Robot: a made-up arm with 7 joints. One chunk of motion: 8 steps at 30 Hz.
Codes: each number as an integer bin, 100 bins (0 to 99) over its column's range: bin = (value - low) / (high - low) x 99, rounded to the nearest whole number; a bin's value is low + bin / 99 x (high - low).
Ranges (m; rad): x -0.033..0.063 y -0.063..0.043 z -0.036..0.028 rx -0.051..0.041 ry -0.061..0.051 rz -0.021..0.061
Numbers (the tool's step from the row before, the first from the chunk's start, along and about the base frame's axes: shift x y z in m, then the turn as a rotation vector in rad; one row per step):
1: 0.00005 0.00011 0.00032 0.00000 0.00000 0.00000
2: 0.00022 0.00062 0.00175 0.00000 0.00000 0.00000
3: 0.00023 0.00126 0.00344 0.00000 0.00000 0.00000
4: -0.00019 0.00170 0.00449 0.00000 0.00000 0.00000
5: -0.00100 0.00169 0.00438 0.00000 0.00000 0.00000
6: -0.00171 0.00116 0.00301 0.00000 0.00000 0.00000
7: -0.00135 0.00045 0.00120 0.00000 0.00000 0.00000
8: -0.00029 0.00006 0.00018 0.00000 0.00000 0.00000
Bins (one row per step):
1: 34 59 56 55 54 25
2: 34 59 58 55 54 25
3: 34 60 61 55 54 25
4: 34 60 63 55 54 25
5: 33 60 62 55 54 25
6: 32 60 60 55 54 25
7: 33 59 58 55 54 25
8: 34 59 56 55 54 25

